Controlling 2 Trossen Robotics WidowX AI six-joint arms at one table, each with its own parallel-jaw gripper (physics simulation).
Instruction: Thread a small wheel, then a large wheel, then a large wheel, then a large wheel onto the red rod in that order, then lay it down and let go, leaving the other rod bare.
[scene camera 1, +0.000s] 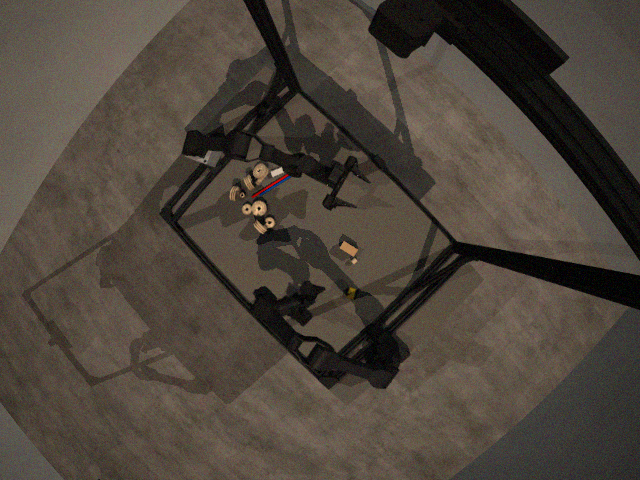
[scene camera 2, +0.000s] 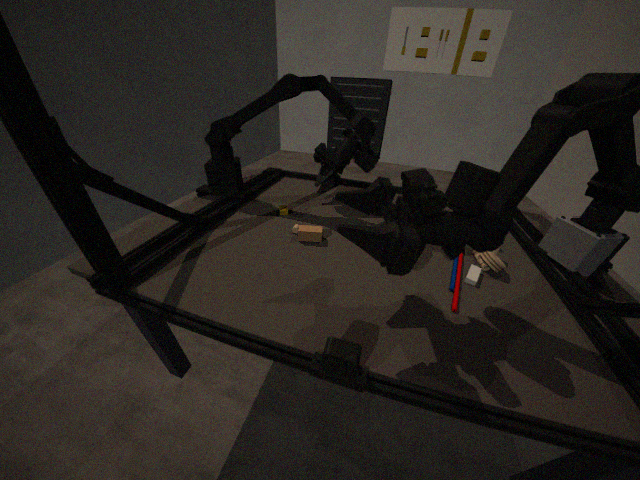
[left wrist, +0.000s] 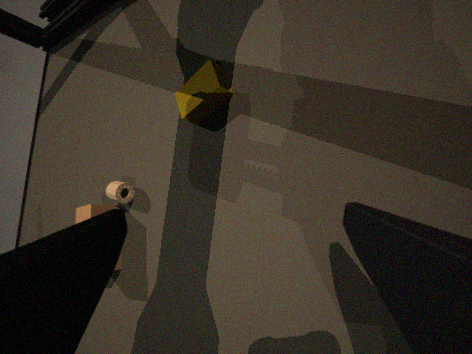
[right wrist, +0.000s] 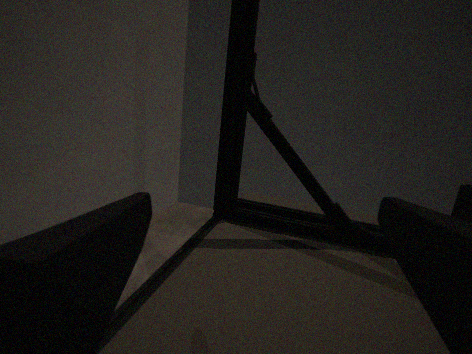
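Where they show: left gripper, fingertip midpoint: (scene camera 1: 319, 294) (scene camera 2: 316, 190) (left wrist: 236, 216); right gripper, fingertip midpoint: (scene camera 1: 363, 195) (scene camera 2: 336, 210) (right wrist: 265, 205); left arm's base, link origin: (scene camera 1: 384, 367) (scene camera 2: 222, 160); right arm's base, link origin: (scene camera 1: 200, 147) (scene camera 2: 592, 226).
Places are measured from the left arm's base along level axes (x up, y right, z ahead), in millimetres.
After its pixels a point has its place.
The red rod (scene camera 1: 266, 189) {x -99, y 449, z 643 mm} (scene camera 2: 458, 284) {x -99, y 555, z 564 mm} lies on the table beside the blue rod (scene camera 1: 276, 186) {x -100, y 476, z 612 mm} (scene camera 2: 453, 273) {x -99, y 523, z 575 mm}; no wheel shows on either. Large wheels (scene camera 1: 259, 208) {x -100, y 371, z 647 mm} (scene camera 1: 260, 170) {x -67, y 508, z 682 mm} and small wheels (scene camera 1: 247, 209) {x -94, y 351, z 680 mm} (scene camera 1: 269, 222) {x -102, y 335, z 592 mm} lie around the rods' left end in scene camera 1; several others stand on edge. The right arm partly hides rods and wheels in scene camera 2. My right gripper (scene camera 1: 362, 194) {x 67, y 539, z 294 mm} (scene camera 2: 336, 212) {x 67, y 539, z 294 mm} (right wrist: 265, 205) {x 67, y 539, z 294 mm} is open and empty, over the table, away from the rods. My left gripper (scene camera 1: 316, 303) {x -53, y 160, z 315 mm} (scene camera 2: 341, 167) (left wrist: 236, 216) {x -53, y 160, z 315 mm} is open and empty above the table.
An orange block (scene camera 1: 348, 248) {x -77, y 352, z 279 mm} (scene camera 2: 310, 233) {x -83, y 366, z 276 mm} (left wrist: 90, 212) {x -78, y 332, z 258 mm} lies beside a small pale cylinder (scene camera 1: 354, 260) {x -89, y 318, z 243 mm} (scene camera 2: 295, 228) {x -92, y 324, z 240 mm} (left wrist: 120, 192) {x -94, y 308, z 247 mm}. A yellow block (scene camera 1: 352, 293) {x -93, y 200, z 205 mm} (scene camera 2: 283, 210) {x -93, y 216, z 209 mm} (left wrist: 202, 87) {x -93, y 191, z 211 mm} is farther off. A white block (scene camera 1: 277, 172) {x -96, y 523, z 625 mm} (scene camera 2: 473, 274) {x -96, y 534, z 616 mm} lies near the rods. Dark rails edge the table.
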